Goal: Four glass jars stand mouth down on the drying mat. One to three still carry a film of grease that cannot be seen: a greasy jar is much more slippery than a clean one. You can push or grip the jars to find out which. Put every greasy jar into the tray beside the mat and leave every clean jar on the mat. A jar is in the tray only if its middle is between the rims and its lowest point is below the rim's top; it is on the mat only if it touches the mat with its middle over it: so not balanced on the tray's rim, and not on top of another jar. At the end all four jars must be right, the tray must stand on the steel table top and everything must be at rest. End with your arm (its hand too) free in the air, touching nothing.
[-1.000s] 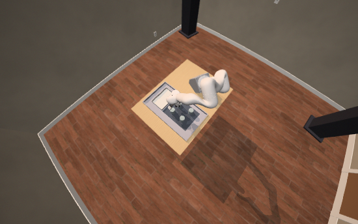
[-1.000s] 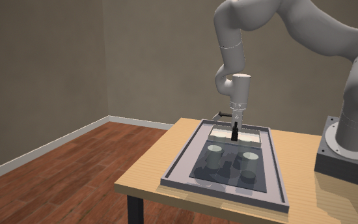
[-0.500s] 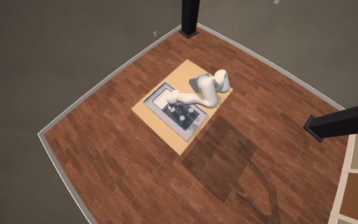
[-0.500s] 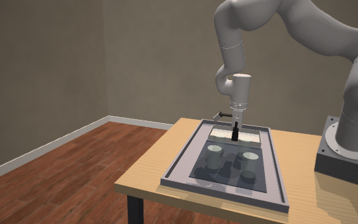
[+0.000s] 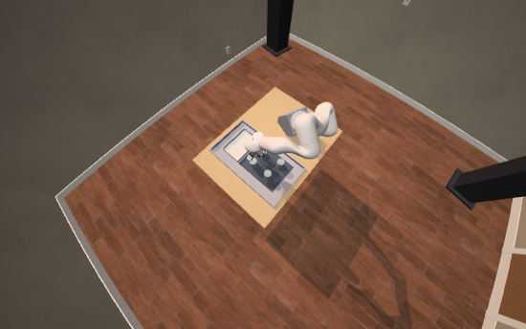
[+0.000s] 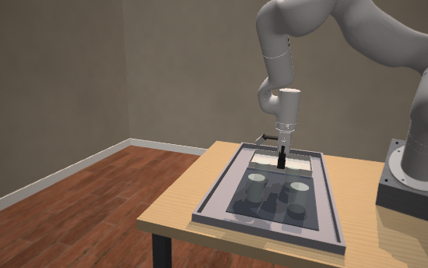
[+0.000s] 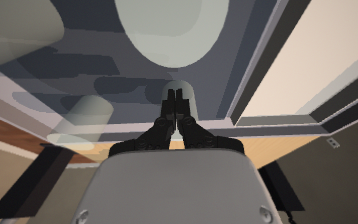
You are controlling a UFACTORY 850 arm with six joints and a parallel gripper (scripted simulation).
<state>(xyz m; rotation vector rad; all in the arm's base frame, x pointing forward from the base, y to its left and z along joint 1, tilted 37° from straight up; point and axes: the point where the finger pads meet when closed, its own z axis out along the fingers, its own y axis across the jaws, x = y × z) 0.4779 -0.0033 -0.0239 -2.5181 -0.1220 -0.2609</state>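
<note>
My hand is 90 mm to the right of the dark drying mat and 90 mm above it. From my hand the other things lie so: cream tray (230 mm to the right, 90 mm below, 40 mm ahead).
</note>
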